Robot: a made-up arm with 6 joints. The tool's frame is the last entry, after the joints. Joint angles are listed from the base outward.
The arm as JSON. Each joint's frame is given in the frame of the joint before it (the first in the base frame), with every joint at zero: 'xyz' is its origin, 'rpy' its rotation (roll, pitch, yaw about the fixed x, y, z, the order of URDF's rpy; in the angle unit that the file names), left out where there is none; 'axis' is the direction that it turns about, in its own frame. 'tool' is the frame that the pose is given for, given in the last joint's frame.
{
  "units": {
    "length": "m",
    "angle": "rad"
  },
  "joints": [
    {
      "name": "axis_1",
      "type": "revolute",
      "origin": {
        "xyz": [
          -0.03,
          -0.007,
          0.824
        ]
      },
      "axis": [
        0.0,
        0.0,
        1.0
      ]
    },
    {
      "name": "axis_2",
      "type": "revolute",
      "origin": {
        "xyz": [
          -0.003,
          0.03,
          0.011
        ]
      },
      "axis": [
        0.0,
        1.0,
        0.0
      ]
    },
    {
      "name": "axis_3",
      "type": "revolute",
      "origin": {
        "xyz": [
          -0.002,
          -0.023,
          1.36
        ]
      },
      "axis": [
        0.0,
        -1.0,
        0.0
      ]
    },
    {
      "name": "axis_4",
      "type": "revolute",
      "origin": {
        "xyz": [
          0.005,
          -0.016,
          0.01
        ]
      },
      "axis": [
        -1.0,
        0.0,
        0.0
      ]
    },
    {
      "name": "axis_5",
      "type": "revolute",
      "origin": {
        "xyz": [
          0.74,
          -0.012,
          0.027
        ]
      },
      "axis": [
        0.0,
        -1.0,
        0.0
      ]
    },
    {
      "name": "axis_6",
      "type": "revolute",
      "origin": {
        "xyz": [
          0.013,
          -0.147,
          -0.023
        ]
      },
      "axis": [
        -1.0,
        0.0,
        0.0
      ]
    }
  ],
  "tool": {
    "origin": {
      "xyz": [
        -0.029,
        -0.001,
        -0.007
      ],
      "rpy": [
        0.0,
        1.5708,
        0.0
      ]
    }
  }
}
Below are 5 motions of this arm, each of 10 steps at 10 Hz.
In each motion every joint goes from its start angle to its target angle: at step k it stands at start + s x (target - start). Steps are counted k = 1, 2, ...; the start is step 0. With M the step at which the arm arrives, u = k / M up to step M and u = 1 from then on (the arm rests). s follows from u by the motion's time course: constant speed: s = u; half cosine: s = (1 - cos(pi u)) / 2; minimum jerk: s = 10 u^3 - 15 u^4 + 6 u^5.
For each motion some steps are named. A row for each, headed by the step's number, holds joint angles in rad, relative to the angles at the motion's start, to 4 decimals.
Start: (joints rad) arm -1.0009 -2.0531 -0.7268 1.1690 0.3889 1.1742
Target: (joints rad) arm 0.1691 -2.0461 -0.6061 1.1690 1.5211 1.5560
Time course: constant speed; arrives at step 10
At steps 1, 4, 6, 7, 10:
1: 0.1170 0.0007 0.0121 0.0000 0.1132 0.0382
4: 0.4680 0.0028 0.0483 0.0000 0.4529 0.1527
6: 0.7020 0.0042 0.0724 0.0000 0.6793 0.2291
7: 0.8190 0.0049 0.0845 0.0000 0.7925 0.2673
10: 1.1700 0.0070 0.1207 0.0000 1.1322 0.3818

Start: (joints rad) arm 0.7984 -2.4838 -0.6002 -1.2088 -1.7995 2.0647
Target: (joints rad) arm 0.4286 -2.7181 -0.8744 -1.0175 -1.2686 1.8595
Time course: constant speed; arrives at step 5
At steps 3, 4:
3: -0.2219 -0.1406 -0.1645 0.1148 0.3185 -0.1231
4: -0.2958 -0.1874 -0.2194 0.1530 0.4247 -0.1642

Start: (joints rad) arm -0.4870 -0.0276 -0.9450 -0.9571 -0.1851 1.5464
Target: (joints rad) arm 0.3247 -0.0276 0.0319 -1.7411 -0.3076 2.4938
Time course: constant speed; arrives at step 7
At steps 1, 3, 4, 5, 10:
1: 0.1160 0.0000 0.1396 -0.1120 -0.0175 0.1353
3: 0.3479 0.0000 0.4187 -0.3360 -0.0525 0.4060
4: 0.4638 0.0000 0.5582 -0.4480 -0.0700 0.5414
5: 0.5798 0.0000 0.6978 -0.5600 -0.0875 0.6767
10: 0.8117 0.0000 0.9769 -0.7840 -0.1225 0.9474

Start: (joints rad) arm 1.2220 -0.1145 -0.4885 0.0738 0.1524 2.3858
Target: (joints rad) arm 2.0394 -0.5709 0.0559 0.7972 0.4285 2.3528
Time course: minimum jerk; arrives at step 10
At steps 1, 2, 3, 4, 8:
1: 0.0070 -0.0039 0.0047 0.0062 0.0024 -0.0003
2: 0.0473 -0.0264 0.0315 0.0419 0.0160 -0.0019
3: 0.1333 -0.0744 0.0888 0.1180 0.0450 -0.0054
4: 0.2595 -0.1449 0.1728 0.2296 0.0876 -0.0105
8: 0.7701 -0.4300 0.5129 0.6815 0.2601 -0.0311

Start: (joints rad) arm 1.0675 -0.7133 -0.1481 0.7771 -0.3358 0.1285
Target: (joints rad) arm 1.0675 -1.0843 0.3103 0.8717 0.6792 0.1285
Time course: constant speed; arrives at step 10
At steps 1, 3, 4, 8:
1: 0.0000 -0.0371 0.0458 0.0095 0.1015 0.0000
3: 0.0000 -0.1113 0.1375 0.0284 0.3045 0.0000
4: 0.0000 -0.1484 0.1834 0.0378 0.4060 0.0000
8: 0.0000 -0.2968 0.3667 0.0757 0.8120 0.0000

